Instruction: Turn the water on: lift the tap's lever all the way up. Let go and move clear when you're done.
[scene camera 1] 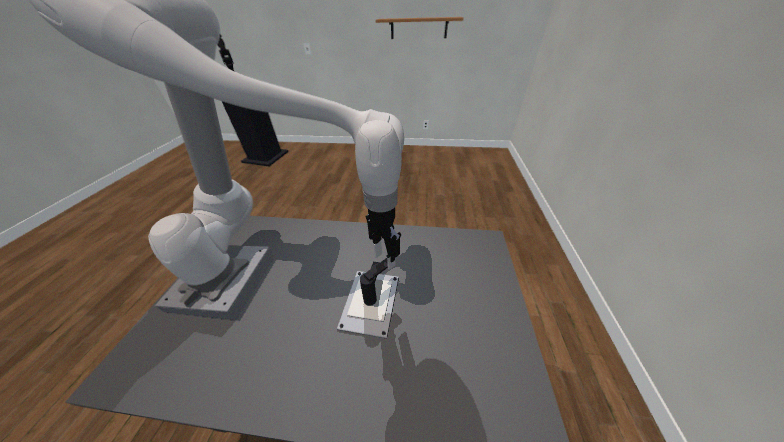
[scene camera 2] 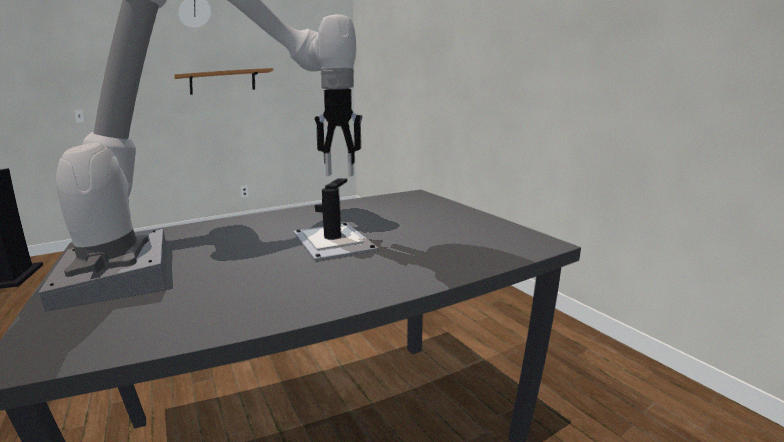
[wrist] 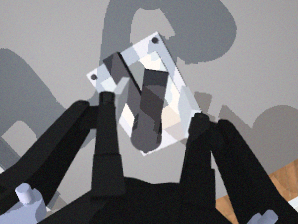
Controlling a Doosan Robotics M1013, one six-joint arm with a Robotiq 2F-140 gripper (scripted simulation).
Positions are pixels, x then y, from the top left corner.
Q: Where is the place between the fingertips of my gripper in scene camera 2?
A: At 339, 175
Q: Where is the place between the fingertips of my gripper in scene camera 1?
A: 385, 260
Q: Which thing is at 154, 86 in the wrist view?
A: A tap lever.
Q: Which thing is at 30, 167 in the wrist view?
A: My gripper.
